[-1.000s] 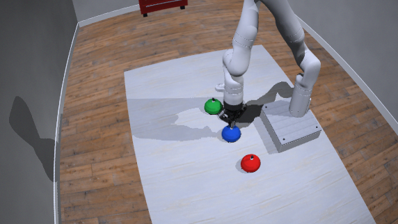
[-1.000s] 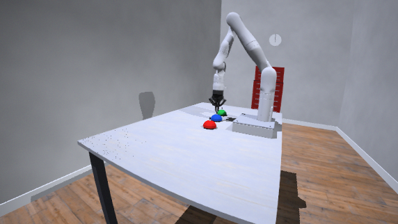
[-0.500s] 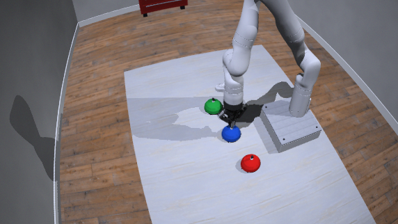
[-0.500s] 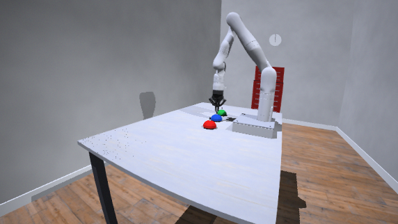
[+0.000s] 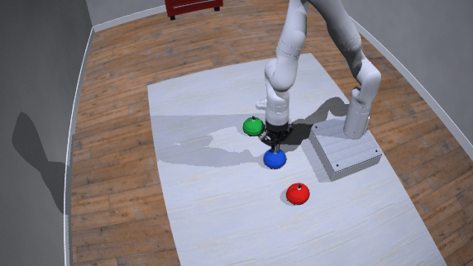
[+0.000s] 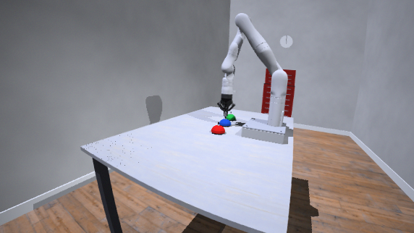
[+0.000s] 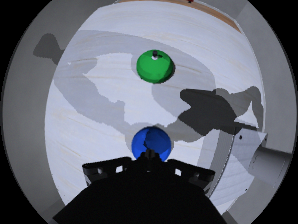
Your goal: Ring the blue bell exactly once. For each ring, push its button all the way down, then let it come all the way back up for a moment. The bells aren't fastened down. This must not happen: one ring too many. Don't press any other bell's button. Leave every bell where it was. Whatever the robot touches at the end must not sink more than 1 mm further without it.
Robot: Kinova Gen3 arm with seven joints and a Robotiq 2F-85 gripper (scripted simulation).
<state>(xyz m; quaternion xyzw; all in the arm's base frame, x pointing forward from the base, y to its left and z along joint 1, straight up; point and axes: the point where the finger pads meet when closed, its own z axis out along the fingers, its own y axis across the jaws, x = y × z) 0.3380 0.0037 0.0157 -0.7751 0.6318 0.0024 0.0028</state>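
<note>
The blue bell lies 40 mm below my hand. Also, from my hand: red bell: 170 mm to the left, 40 mm below, 40 mm behind; then green bell: 170 mm to the right, 40 mm below, 30 mm ahead.
</note>
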